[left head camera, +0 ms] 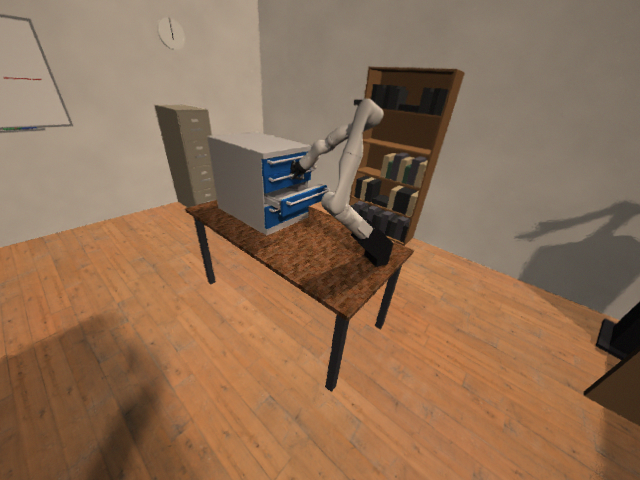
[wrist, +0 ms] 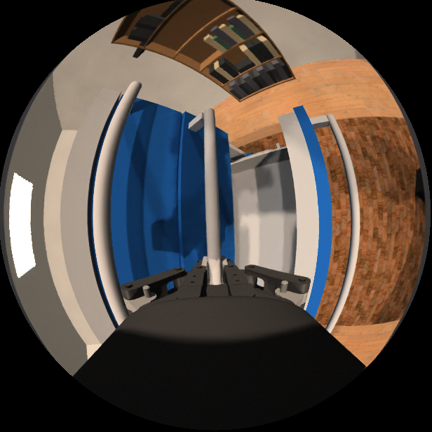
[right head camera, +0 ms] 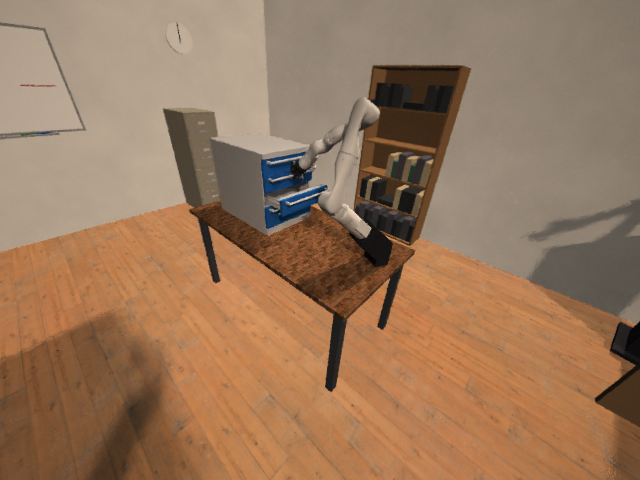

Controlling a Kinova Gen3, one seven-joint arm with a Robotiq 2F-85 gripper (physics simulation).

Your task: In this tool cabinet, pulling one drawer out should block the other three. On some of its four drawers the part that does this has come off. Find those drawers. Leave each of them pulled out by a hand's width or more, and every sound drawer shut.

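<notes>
The grey tool cabinet [left head camera: 237, 180] [right head camera: 237, 180] has four blue drawers. The top drawer [left head camera: 279, 169] [right head camera: 276, 169] [wrist: 150, 200] is shut. The second drawer [left head camera: 273, 187] [right head camera: 272, 187] [wrist: 192, 190] looks shut, its front about level with the top one. The third drawer [left head camera: 299, 207] [right head camera: 298, 207] [wrist: 325, 215] stands well out, its inside showing in the wrist view. The bottom drawer [left head camera: 271, 218] [right head camera: 271, 219] looks shut, partly hidden behind the third. My gripper [left head camera: 298, 169] [right head camera: 296, 169] [wrist: 214, 263] is shut on the second drawer's bar handle [left head camera: 279, 178] [right head camera: 278, 179] [wrist: 212, 190].
The cabinet stands at the far end of the brown table [left head camera: 310, 258] [right head camera: 310, 258] [wrist: 380, 200]; my arm's base is at the near end. The open third drawer juts out below my gripper. A bookcase [left head camera: 448, 118] [right head camera: 454, 118] and a filing cabinet [left head camera: 173, 155] [right head camera: 180, 155] stand behind.
</notes>
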